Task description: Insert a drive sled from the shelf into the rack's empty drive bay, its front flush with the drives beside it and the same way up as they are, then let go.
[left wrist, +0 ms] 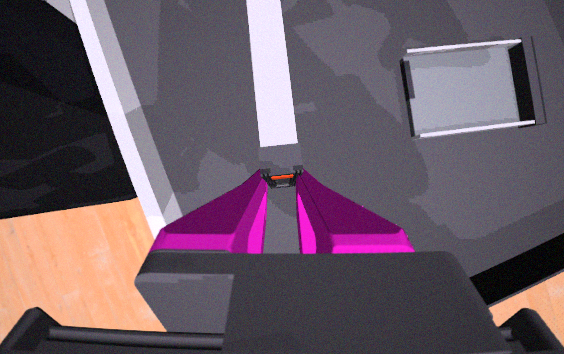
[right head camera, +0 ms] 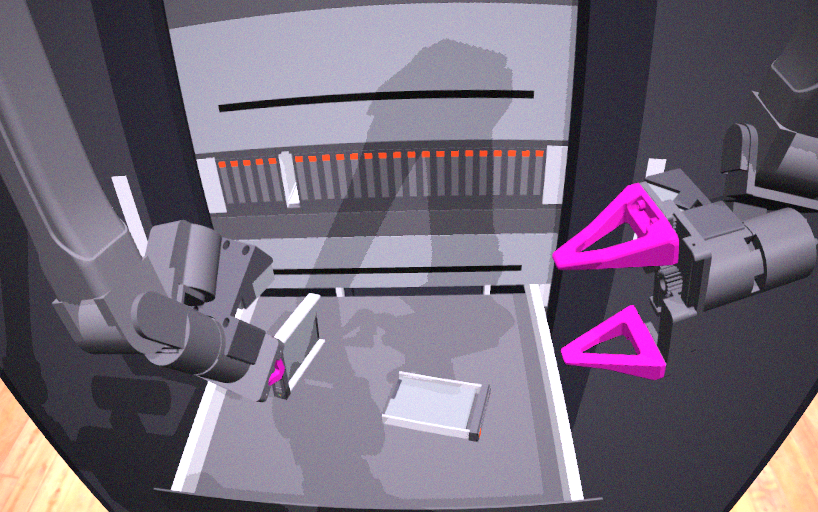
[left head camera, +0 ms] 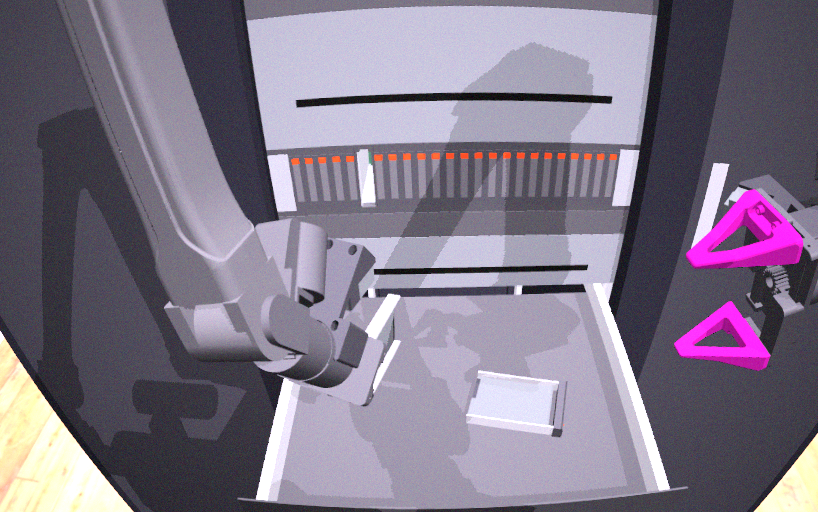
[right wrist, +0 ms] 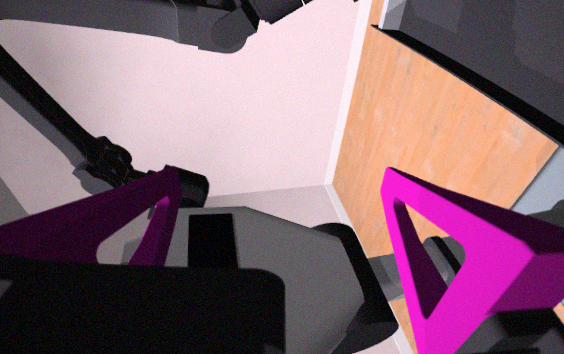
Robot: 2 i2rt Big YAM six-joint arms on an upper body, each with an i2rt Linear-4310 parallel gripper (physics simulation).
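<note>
My left gripper is shut on the front end of a drive sled, held on edge above the left part of the shelf, its white rails pointing towards the rack. In the left head camera the fingertips are hidden. Another sled lies flat on the shelf. The empty bay is a bright slot left of centre in the row of orange-tipped drives. My right gripper is open and empty, right of the shelf.
The shelf has raised white side walls. A grey panel with a black slot stands between the drive row and the shelf. Dark rack posts flank the bays. The left arm reaches in from the upper left.
</note>
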